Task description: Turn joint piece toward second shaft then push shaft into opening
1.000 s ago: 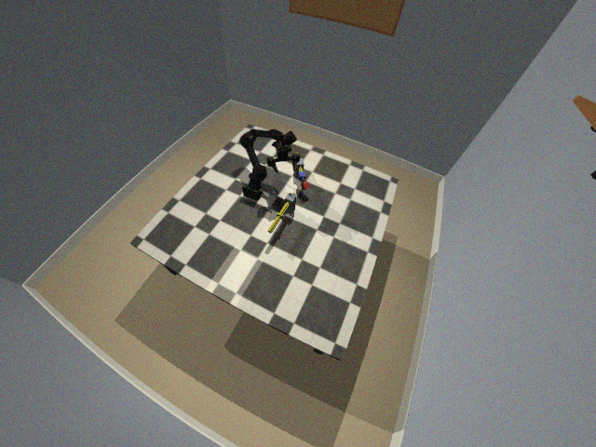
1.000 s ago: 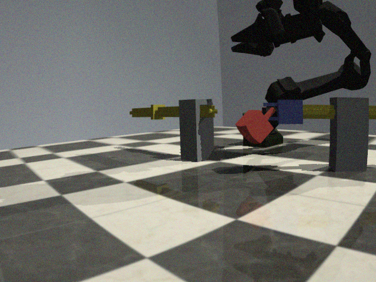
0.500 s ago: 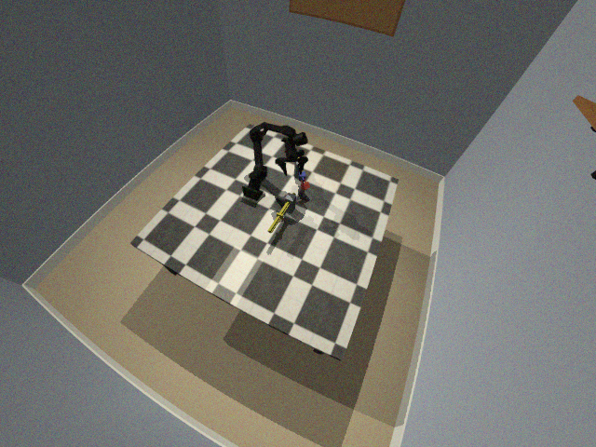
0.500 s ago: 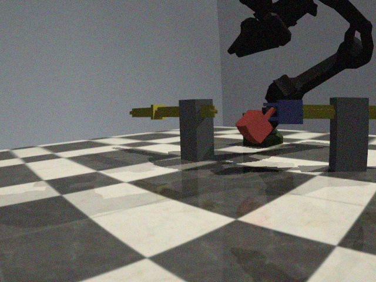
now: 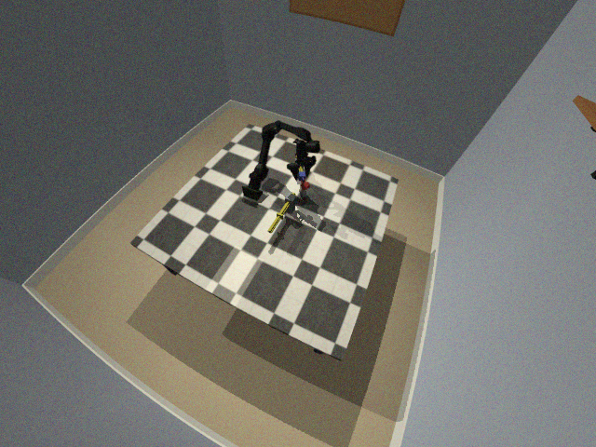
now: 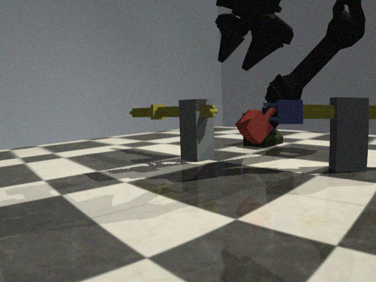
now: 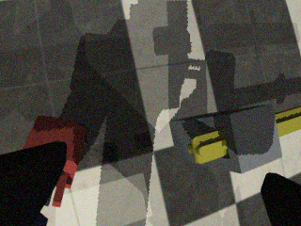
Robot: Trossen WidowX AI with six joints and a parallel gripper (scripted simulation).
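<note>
Now: gripper tip 1 cm short of the red joint piece, 6 cm to the right of it and 11 cm above it.
</note>
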